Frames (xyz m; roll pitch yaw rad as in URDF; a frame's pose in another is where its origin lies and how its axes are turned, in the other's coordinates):
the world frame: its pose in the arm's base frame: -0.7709 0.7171 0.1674 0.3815 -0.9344 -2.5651
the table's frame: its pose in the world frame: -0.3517 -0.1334 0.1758 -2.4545 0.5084 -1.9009
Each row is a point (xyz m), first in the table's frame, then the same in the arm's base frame.
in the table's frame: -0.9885 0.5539 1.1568
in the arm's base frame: -0.2828 -0.4390 0.5186
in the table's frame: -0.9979 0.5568 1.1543
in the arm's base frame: -0.2736 -0.4408 0.5224
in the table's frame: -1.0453 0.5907 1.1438
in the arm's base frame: -0.2186 -0.4620 0.5285
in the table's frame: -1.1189 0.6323 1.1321
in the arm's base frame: -0.1412 -0.4929 0.5468
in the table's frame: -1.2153 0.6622 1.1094
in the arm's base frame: -0.0479 -0.5143 0.5861
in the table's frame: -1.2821 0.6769 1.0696
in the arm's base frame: 0.0266 -0.5064 0.6117
